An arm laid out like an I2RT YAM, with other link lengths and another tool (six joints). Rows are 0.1 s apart.
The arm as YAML. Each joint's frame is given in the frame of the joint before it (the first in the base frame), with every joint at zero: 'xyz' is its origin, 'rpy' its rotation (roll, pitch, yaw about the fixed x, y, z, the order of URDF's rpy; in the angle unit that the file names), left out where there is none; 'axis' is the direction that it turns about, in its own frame. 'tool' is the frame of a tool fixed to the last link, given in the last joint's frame.
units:
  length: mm
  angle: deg
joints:
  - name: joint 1
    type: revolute
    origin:
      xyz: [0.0, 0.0, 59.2]
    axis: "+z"
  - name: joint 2
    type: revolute
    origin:
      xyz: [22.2, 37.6, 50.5]
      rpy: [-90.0, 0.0, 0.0]
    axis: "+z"
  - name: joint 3
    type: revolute
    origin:
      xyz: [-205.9, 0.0, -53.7]
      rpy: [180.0, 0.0, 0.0]
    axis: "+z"
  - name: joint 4
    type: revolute
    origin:
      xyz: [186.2, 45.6, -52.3]
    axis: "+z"
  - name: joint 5
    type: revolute
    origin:
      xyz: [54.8, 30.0, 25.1]
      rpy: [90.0, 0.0, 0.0]
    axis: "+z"
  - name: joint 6
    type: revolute
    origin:
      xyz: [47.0, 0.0, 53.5]
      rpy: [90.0, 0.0, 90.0]
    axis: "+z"
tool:
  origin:
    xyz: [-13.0, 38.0, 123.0]
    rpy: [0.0, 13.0, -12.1]
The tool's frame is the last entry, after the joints.
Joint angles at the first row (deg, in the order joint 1, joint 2, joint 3, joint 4, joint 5, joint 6):
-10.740 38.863 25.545 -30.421 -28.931 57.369
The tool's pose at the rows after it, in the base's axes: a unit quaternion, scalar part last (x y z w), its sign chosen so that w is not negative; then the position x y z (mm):
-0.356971, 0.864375, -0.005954, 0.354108, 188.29, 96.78, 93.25
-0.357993, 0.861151, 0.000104, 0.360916, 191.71, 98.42, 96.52
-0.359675, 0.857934, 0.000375, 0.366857, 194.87, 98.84, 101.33
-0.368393, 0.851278, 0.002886, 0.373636, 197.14, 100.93, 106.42
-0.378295, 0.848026, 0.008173, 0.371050, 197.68, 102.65, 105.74
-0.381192, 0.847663, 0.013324, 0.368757, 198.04, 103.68, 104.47
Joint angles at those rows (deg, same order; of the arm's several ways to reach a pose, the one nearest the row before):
-10.792 40.315 26.316 -29.331 -30.179 57.653
-10.774 41.545 26.694 -27.876 -31.150 58.069
-10.763 42.371 27.705 -27.377 -31.593 58.119
-10.673 43.533 28.854 -26.899 -32.657 57.493
-10.688 45.377 29.396 -26.547 -33.604 56.347
-10.659 46.456 29.434 -26.105 -34.095 56.118

